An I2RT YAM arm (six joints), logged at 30 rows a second.
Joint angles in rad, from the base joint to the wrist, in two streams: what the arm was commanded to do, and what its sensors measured. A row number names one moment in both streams.
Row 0, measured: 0.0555 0.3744 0.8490 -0.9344 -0.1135 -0.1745
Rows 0 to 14, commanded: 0.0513 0.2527 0.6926 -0.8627 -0.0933 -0.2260; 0.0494 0.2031 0.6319 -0.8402 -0.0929 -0.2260; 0.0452 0.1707 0.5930 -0.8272 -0.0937 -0.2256; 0.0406 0.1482 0.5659 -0.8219 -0.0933 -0.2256; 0.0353 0.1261 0.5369 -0.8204 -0.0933 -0.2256; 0.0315 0.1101 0.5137 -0.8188 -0.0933 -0.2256; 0.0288 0.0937 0.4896 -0.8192 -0.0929 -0.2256; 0.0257 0.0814 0.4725 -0.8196 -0.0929 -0.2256; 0.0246 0.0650 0.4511 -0.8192 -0.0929 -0.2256; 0.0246 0.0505 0.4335 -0.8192 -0.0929 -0.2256; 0.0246 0.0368 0.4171 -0.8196 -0.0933 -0.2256; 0.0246 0.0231 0.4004 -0.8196 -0.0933 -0.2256; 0.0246 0.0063 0.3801 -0.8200 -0.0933 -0.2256; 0.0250 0.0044 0.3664 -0.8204 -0.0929 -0.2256; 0.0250 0.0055 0.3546 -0.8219 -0.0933 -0.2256
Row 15, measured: 0.0349 0.0193 0.3824 -0.8215 -0.0990 -0.2127
